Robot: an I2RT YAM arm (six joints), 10 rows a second.
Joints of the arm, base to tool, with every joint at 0 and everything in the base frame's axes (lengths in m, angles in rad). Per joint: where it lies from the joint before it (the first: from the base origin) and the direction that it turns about. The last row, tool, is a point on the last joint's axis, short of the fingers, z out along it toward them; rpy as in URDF.
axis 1: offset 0 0 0.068 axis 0 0 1
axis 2: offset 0.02 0.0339 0.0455 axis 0 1 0
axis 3: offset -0.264 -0.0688 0 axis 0 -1 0
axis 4: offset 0.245 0.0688 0.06 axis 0 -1 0
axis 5: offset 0.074 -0.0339 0.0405 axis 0 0 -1
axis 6: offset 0.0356 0 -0.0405 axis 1 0 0
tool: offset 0 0 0 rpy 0 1.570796 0
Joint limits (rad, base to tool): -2.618..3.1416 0..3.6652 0..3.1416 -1.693..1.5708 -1.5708..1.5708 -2.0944..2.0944
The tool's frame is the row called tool.
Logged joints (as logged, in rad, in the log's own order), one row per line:
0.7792, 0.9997, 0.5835, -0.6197, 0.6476, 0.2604
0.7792, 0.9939, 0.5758, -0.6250, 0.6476, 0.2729
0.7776, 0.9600, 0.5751, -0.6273, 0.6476, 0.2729
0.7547, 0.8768, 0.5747, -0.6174, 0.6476, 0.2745
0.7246, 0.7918, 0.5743, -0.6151, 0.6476, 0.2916
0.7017, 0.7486, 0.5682, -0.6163, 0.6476, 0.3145
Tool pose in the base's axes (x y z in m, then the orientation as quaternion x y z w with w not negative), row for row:
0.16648, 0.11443, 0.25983, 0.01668, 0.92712, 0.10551, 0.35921
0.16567, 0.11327, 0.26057, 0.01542, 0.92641, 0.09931, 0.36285
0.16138, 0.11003, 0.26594, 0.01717, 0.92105, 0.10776, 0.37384
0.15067, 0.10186, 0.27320, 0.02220, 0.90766, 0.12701, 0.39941
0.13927, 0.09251, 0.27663, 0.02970, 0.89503, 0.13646, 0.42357
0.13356, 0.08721, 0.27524, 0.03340, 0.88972, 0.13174, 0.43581
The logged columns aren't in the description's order. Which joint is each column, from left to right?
Columns, left to right: axis 3, axis 2, axis 6, axis 4, axis 1, axis 5.
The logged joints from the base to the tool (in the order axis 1, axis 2, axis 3, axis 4, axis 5, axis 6), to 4 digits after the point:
0.6476, 0.9997, 0.7792, -0.6197, 0.2604, 0.5835
0.6476, 0.9939, 0.7792, -0.6250, 0.2729, 0.5758
0.6476, 0.9600, 0.7776, -0.6273, 0.2729, 0.5751
0.6476, 0.8768, 0.7547, -0.6174, 0.2745, 0.5747
0.6476, 0.7918, 0.7246, -0.6151, 0.2916, 0.5743
0.6476, 0.7486, 0.7017, -0.6163, 0.3145, 0.5682

